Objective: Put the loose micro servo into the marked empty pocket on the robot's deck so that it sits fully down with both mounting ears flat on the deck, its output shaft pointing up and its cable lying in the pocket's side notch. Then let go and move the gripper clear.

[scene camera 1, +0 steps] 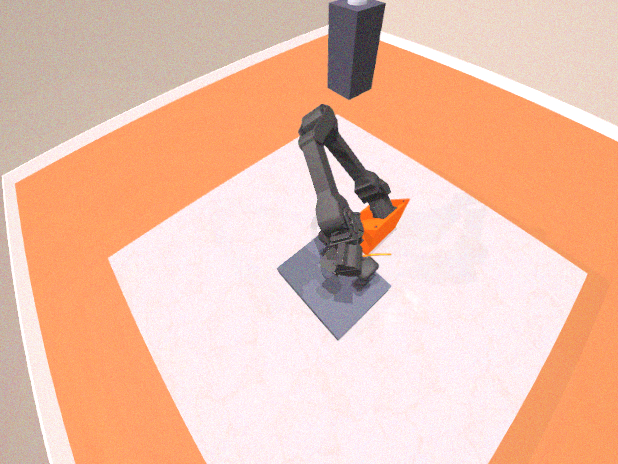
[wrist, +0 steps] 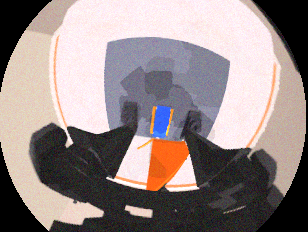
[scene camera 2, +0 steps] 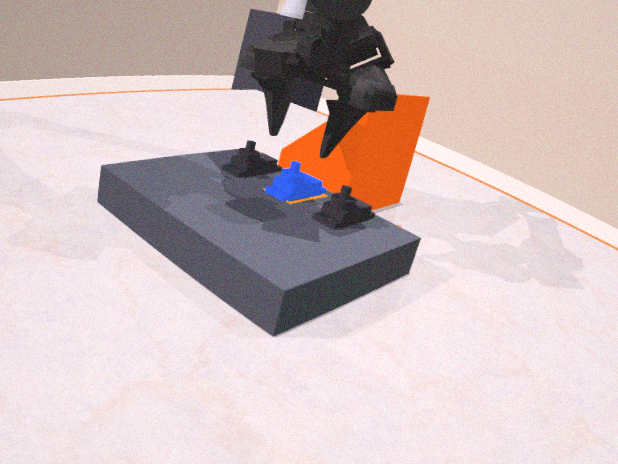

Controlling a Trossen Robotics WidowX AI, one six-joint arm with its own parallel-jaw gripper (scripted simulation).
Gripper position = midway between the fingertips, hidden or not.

The gripper [scene camera 2: 297, 146] is open, holding nothing. Further things: a blue micro servo [scene camera 2: 293, 184] and a grey deck [scene camera 2: 271, 261].
The gripper also shows in scene camera 1 [scene camera 1: 344, 262] and in the wrist view [wrist: 161, 127]. The grey deck also shows in the wrist view [wrist: 152, 70].
